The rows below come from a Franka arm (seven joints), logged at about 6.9 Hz.
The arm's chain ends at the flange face. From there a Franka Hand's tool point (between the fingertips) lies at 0.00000 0.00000 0.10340 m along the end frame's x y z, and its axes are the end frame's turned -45 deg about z.
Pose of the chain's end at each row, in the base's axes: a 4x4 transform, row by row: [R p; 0 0 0 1], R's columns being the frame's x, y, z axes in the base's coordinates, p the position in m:
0.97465 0.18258 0.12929 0.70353; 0.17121 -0.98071 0.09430 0.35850; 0.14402 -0.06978 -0.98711 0.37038; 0 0 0 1
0.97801 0.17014 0.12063 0.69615; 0.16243 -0.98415 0.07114 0.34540; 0.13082 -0.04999 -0.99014 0.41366; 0 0 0 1
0.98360 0.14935 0.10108 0.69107; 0.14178 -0.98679 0.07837 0.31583; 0.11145 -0.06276 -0.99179 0.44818; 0 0 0 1
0.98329 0.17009 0.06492 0.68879; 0.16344 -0.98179 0.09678 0.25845; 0.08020 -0.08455 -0.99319 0.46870; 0 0 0 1
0.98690 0.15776 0.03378 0.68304; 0.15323 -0.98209 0.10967 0.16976; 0.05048 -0.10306 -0.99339 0.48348; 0 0 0 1
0.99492 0.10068 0.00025 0.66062; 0.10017 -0.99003 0.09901 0.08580; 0.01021 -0.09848 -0.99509 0.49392; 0 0 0 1
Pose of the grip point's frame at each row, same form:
0.56008 0.81829 0.12929 0.71690; 0.81453 -0.57240 0.09430 0.36825; 0.15118 0.05250 -0.98711 0.26831; 0 0 0 1
0.57125 0.81186 0.12063 0.70862; 0.81075 -0.58104 0.07114 0.35276; 0.12785 0.05716 -0.99014 0.31128; 0 0 0 1
0.58990 0.80112 0.10108 0.70152; 0.79802 -0.59751 0.07837 0.32393; 0.12319 0.03443 -0.99179 0.34563; 0 0 0 1
0.57502 0.81556 0.06492 0.69550; 0.80980 -0.57866 0.09678 0.26846; 0.11650 -0.00308 -0.99319 0.36600; 0 0 0 1
0.58629 0.80940 0.03378 0.68653; 0.80279 -0.58609 0.10967 0.18110; 0.10857 -0.03718 -0.99339 0.38076; 0 0 0 1
0.63232 0.77471 0.00025 0.66065; 0.77089 -0.62923 0.09901 0.09604; 0.07686 -0.06242 -0.99509 0.39103; 0 0 0 1

